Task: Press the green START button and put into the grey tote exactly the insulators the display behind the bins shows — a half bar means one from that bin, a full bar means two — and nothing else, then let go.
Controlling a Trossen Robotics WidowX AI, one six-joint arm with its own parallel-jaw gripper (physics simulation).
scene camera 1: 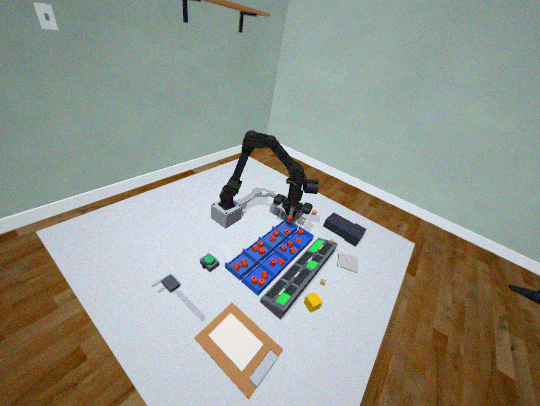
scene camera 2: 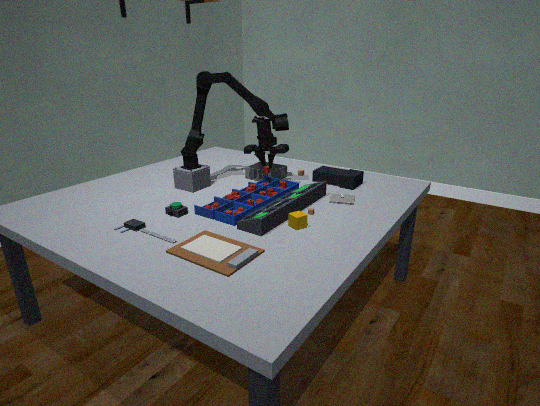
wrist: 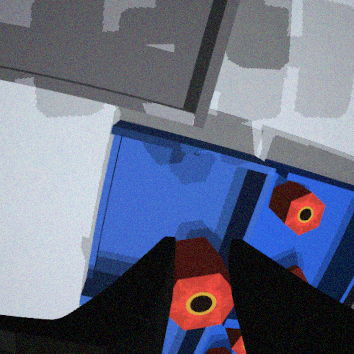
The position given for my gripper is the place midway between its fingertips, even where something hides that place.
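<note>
I see my gripper (scene camera 2: 268, 168), and the wrist view shows the gripper (wrist: 201, 248) as well. There is a grey tote (wrist: 165, 65). A black box (scene camera 2: 350, 179) is in the scene too, and scene camera 1 gives me the same black box (scene camera 1: 352, 233). I also see a board with white pad (scene camera 1: 245, 353), and in scene camera 2 I find the board with white pad (scene camera 2: 220, 254) again.
</note>
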